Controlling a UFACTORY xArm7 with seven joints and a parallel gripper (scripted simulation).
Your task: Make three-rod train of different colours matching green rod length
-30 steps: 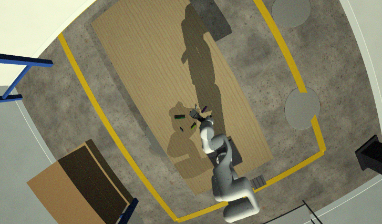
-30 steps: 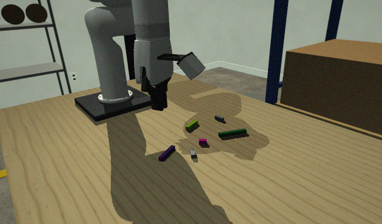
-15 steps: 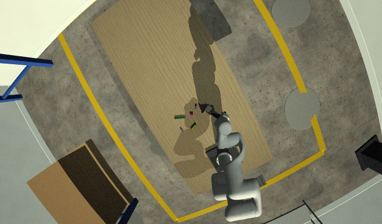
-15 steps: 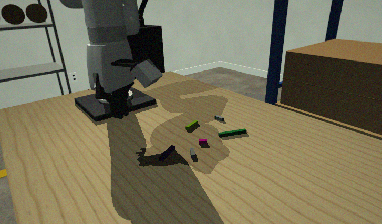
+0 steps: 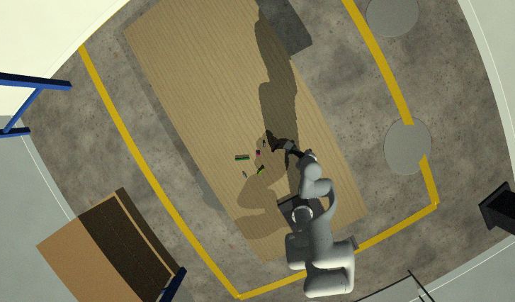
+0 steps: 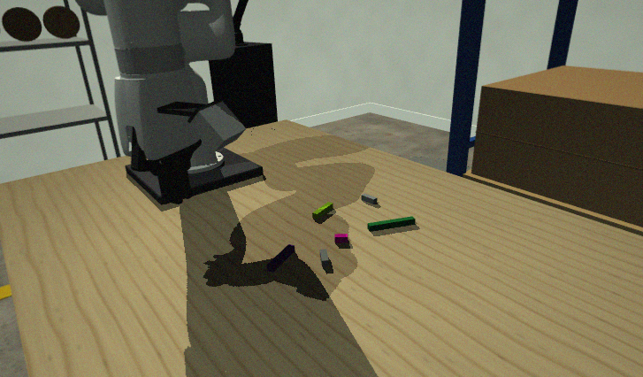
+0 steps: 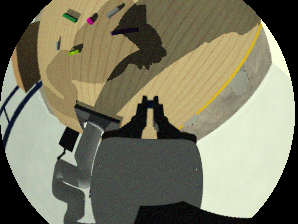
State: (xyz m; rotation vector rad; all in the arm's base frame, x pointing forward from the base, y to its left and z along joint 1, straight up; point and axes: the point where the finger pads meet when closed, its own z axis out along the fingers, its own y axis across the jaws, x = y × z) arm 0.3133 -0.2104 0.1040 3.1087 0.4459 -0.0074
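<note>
Now: hand 10 cm short of the purple rod, 9 cm to the right of it and 12 cm above it. Also, from my hand: lime rod: 5 cm ahead, 24 cm to the left, 12 cm below; magenta rod: 13 cm ahead, 19 cm to the left, 12 cm below; blue rod: 2 cm below.
</note>
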